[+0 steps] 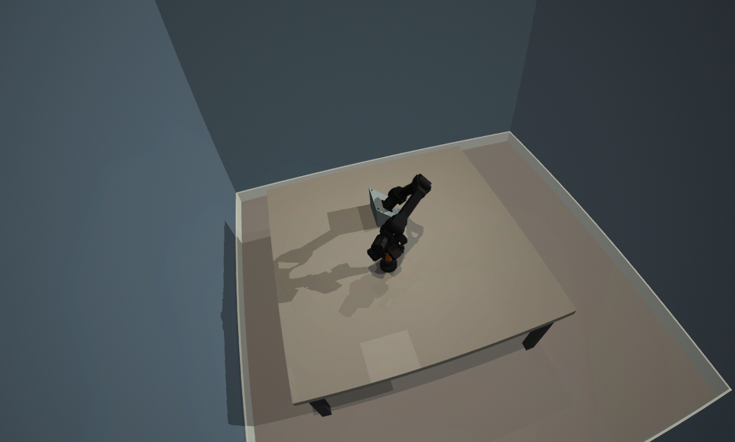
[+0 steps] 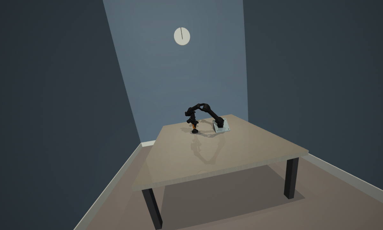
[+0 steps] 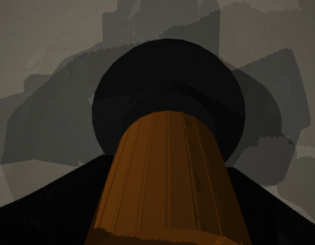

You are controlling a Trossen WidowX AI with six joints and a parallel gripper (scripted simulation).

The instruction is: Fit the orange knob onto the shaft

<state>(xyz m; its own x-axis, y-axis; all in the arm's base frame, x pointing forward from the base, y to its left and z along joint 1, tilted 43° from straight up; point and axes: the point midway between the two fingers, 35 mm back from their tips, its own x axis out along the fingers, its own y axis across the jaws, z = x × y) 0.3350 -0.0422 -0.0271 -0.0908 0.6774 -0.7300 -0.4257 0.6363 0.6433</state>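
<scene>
Right now my gripper tip is 20 mm below the orange knob. From my gripper tip the other things lie so: dark round pedestal: 40 mm below.
</scene>
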